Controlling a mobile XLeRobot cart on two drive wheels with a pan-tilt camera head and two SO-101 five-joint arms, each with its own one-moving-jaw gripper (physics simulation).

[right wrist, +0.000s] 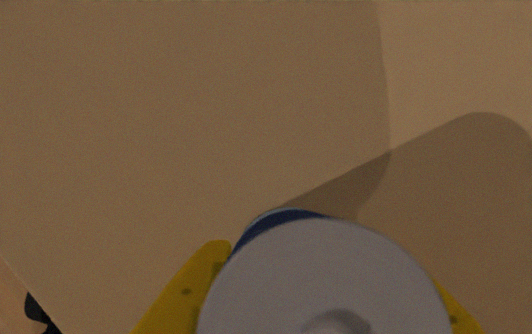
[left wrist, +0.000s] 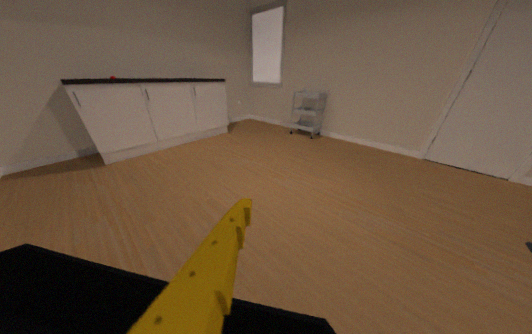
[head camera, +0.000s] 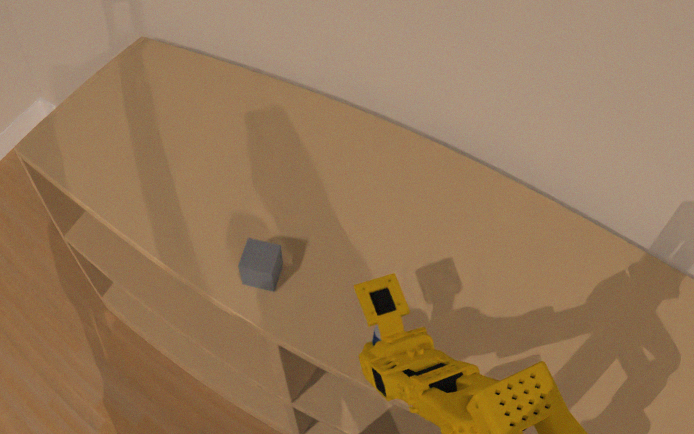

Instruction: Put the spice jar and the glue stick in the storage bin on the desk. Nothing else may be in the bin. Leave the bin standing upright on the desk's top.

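Places are measured from the left arm's base along level axes (x ahead, y left, z up), in metres.
Where they show: left hand at its tool point: (left wrist: 250, 208); right hand at its tool point: (right wrist: 229, 262) (head camera: 371, 345).
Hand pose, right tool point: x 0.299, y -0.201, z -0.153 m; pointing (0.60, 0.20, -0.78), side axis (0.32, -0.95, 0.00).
Note:
Things, the pixels of their centre, and the offset from my right tool point. Level surfaces: height alone.
- glue stick at the middle of its body: (right wrist: 300, 290) (head camera: 385, 338) dx +0.002, dy -0.013, dz +0.013 m
- wooden desk top at its surface level: dz -0.012 m
- blue-grey block at the middle of its body: (head camera: 261, 265) dx +0.095, dy +0.123, dz +0.008 m
The glue stick (right wrist: 325, 270) (head camera: 376, 336), a blue cylinder with a grey-white round end, stands between the jaws of my right gripper (right wrist: 327, 275) (head camera: 379, 341). In the right wrist view the two jaws press on its left and right sides; its lower part is hidden. In the head view most of it is hidden behind the gripper, above the wooden desk top (head camera: 204, 127). My left gripper (left wrist: 246, 204) shows one notched jaw, so it is fully open, away from the desk over the floor. The spice jar and the storage bin cannot be made out in these views.
A blue-grey block (head camera: 261, 263) stands on the desk top near its front edge, left of my right gripper. Open shelves (head camera: 179, 296) lie below that edge, and a wall (head camera: 460, 61) runs behind. A white cabinet (left wrist: 170, 110) and a cart (left wrist: 306, 127) stand far off.

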